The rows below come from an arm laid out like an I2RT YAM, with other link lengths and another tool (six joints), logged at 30 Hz.
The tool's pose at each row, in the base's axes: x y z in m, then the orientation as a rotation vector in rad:
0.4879, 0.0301, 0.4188, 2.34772, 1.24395, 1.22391
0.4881, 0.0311, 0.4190, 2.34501, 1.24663, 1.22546
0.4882, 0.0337, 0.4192, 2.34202, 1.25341, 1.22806
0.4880, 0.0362, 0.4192, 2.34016, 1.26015, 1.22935
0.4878, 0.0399, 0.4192, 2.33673, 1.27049, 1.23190
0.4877, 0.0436, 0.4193, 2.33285, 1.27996, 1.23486
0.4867, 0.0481, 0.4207, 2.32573, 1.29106, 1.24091
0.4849, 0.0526, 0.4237, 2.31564, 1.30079, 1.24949
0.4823, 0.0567, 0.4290, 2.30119, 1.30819, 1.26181
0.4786, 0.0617, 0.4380, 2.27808, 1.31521, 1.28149
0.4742, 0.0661, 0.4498, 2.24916, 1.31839, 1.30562
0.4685, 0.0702, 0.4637, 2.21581, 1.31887, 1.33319
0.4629, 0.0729, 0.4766, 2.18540, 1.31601, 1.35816
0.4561, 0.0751, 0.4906, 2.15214, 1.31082, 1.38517
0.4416, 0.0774, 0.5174, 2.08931, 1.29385, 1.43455
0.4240, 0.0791, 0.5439, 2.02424, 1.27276, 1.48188
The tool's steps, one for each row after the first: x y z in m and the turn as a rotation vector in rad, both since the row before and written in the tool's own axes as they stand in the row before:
0.0009, -0.0004, 0.0002, -0.00017, 0.00165, -0.00227
0.0021, -0.0014, 0.0004, 0.00213, 0.00338, -0.00372
0.0019, -0.0017, 0.0003, 0.00285, 0.00249, -0.00333
0.0028, -0.0024, 0.0005, 0.00402, 0.00421, -0.00530
0.0029, -0.0023, 0.0006, 0.00323, 0.00428, -0.00513
0.0040, -0.0026, -0.0007, 0.00217, 0.00676, -0.00693
0.0047, -0.0022, -0.0023, -0.00051, 0.00812, -0.00761
0.0056, -0.0012, -0.0044, -0.00463, 0.01007, -0.00851
0.0082, -0.0003, -0.0072, -0.01018, 0.01501, -0.01184
0.0093, 0.0014, -0.0095, -0.01595, 0.01726, -0.01289
0.0102, 0.0023, -0.0116, -0.02006, 0.01927, -0.01370
0.0087, 0.0029, -0.0110, -0.02009, 0.01694, -0.01129
0.0089, 0.0035, -0.0125, -0.02300, 0.01816, -0.01158
0.0156, 0.0077, -0.0251, -0.04730, 0.03236, -0.01954
0.0153, 0.0077, -0.0269, -0.05042, 0.03145, -0.01957

